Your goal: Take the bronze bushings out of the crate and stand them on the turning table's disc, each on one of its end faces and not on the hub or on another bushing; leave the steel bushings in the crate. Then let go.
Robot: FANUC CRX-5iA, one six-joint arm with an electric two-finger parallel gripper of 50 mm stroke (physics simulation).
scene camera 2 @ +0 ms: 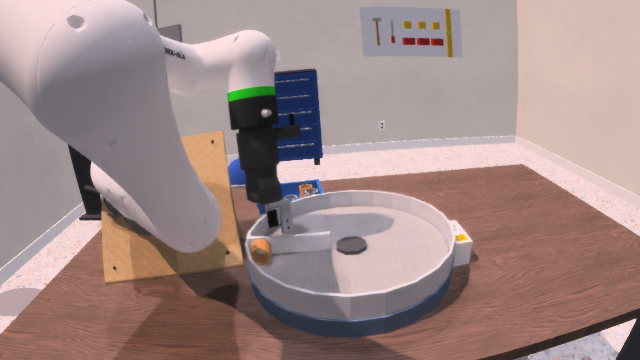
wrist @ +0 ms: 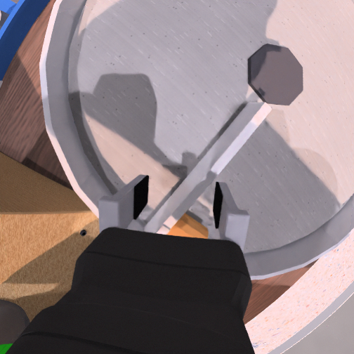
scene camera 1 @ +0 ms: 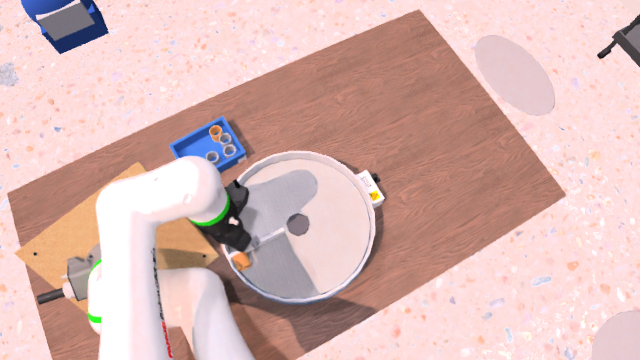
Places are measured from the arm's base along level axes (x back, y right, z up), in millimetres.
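Where they show: gripper, fingertip midpoint: [scene camera 2: 280,229] [scene camera 1: 248,240].
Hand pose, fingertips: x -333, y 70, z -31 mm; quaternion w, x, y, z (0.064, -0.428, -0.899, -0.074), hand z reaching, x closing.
Note:
After its pixels a point has its place.
A bronze bushing [scene camera 1: 241,261] {y 112, x -296, z -42 mm} [scene camera 2: 261,251] {y 128, x -303, z -45 mm} [wrist: 187,227] lies on its side on the disc [scene camera 1: 340,215] {y 97, x -594, z -79 mm} [scene camera 2: 390,265] {y 151, x -543, z -80 mm} [wrist: 200,40], near the rim and beside a pale bar. Another bronze bushing [scene camera 1: 215,132] {y -323, x -355, z -122 mm} [scene camera 2: 305,189] {y -290, x -358, z -92 mm} stands in the blue crate [scene camera 1: 197,145] {y -307, x -287, z -128 mm} [wrist: 20,35], near steel bushings [scene camera 1: 225,138] {y -288, x -377, z -119 mm} [scene camera 1: 229,150] {y -243, x -375, z -119 mm} [scene camera 1: 212,157] {y -244, x -318, z -122 mm}. The arm hides the crate's near corner in the first scene view. My gripper [scene camera 1: 255,244] {y 70, x -333, z -31 mm} [scene camera 2: 279,220] {y 70, x -333, z -31 mm} [wrist: 180,192] is open and empty, low over the disc, its fingers on either side of the bar, close to the lying bushing. The dark hub [scene camera 1: 298,224] {y 74, x -474, z -72 mm} [scene camera 2: 351,245] {y 80, x -473, z -72 mm} [wrist: 276,75] is at the disc's centre.
The pale bar [scene camera 1: 270,237] {y 83, x -390, z -46 mm} [scene camera 2: 300,242] {y 84, x -372, z -56 mm} [wrist: 240,135] runs from near the rim toward the hub. A raised wall [scene camera 2: 350,305] {y 284, x -462, z -60 mm} [wrist: 55,115] rings the disc. A white control box [scene camera 1: 370,189] {y 63, x -705, z -74 mm} [scene camera 2: 462,245] {y 105, x -706, z -82 mm} sits outside it. A tan board [scene camera 1: 65,235] {y -82, x 59, z 101 mm} [scene camera 2: 165,265] {y 92, x -53, z -110 mm} [wrist: 45,250] stands near the arm.

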